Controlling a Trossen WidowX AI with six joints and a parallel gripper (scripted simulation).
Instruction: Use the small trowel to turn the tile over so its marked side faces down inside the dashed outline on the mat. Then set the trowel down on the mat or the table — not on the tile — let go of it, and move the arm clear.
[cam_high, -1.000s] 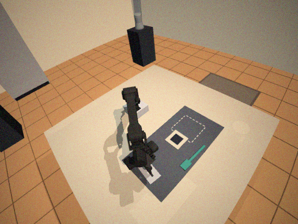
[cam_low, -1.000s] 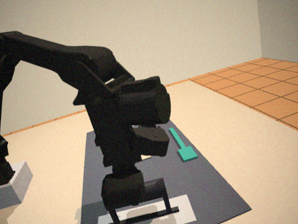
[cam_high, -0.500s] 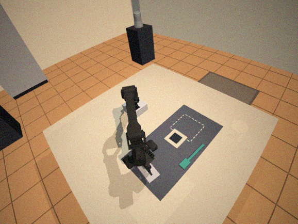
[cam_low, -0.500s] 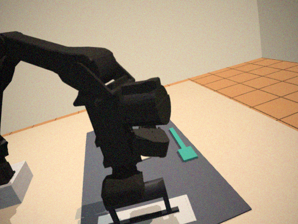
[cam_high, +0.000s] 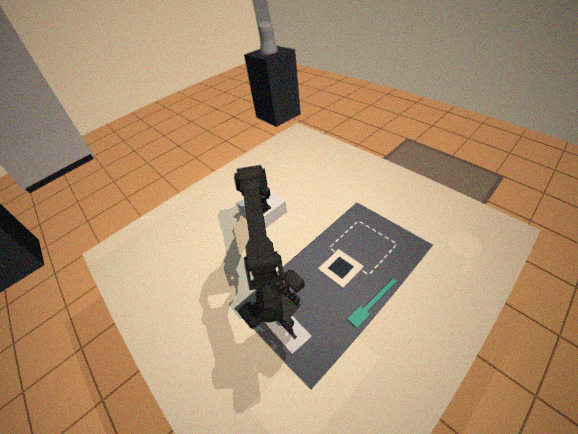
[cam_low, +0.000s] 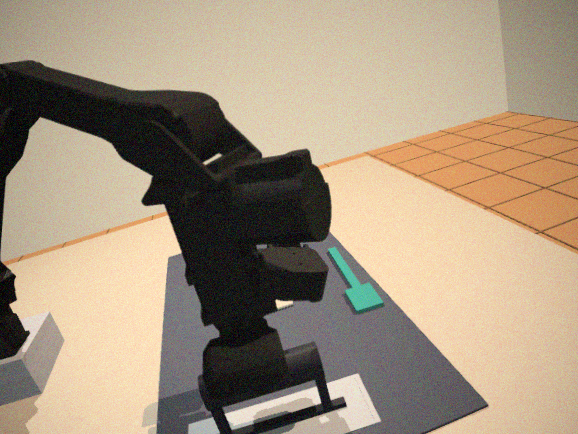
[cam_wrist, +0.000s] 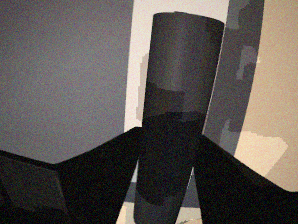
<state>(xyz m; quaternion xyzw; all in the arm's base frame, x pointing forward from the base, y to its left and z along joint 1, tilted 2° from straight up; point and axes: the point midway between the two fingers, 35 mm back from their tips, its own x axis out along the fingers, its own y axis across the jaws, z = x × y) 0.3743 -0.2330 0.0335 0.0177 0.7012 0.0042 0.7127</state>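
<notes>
My gripper tip is now 30 mm above the dark-handled float and 20 mm short of it. Also, from my gripper tip: white tile (270 mm to the left, 60 mm below, 10 mm ahead); teal trowel (230 mm to the left, 160 mm ahead, 60 mm below); grey mat (250 mm to the left, 80 mm below, 20 mm ahead).
</notes>
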